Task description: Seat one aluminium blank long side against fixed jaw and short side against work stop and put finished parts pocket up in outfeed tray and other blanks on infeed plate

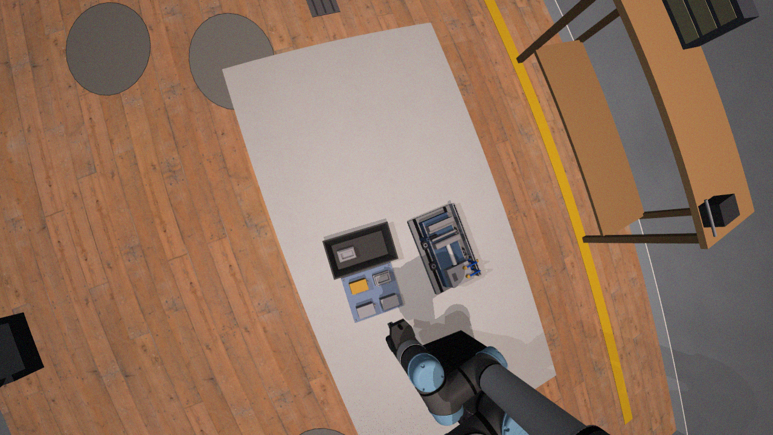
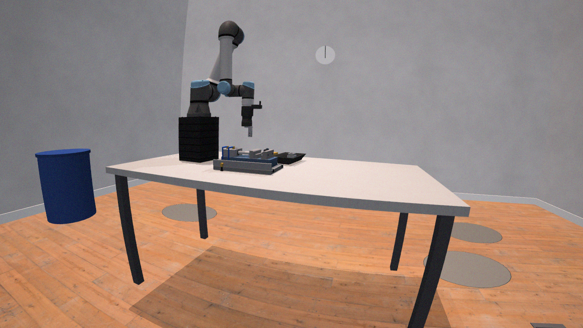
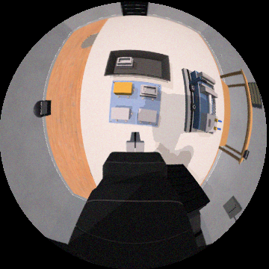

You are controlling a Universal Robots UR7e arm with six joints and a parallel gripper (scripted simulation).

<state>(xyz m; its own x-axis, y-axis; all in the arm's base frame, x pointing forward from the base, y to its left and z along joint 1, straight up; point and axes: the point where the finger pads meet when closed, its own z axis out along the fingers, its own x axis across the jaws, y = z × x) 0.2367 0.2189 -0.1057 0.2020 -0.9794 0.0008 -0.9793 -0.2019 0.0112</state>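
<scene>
Right now my hand is 130 mm short of the brass blank, 130 mm above it and 70 mm to the right of it. Round my hand: vise 270 mm to the right, 200 mm ahead, 120 mm below.
</scene>
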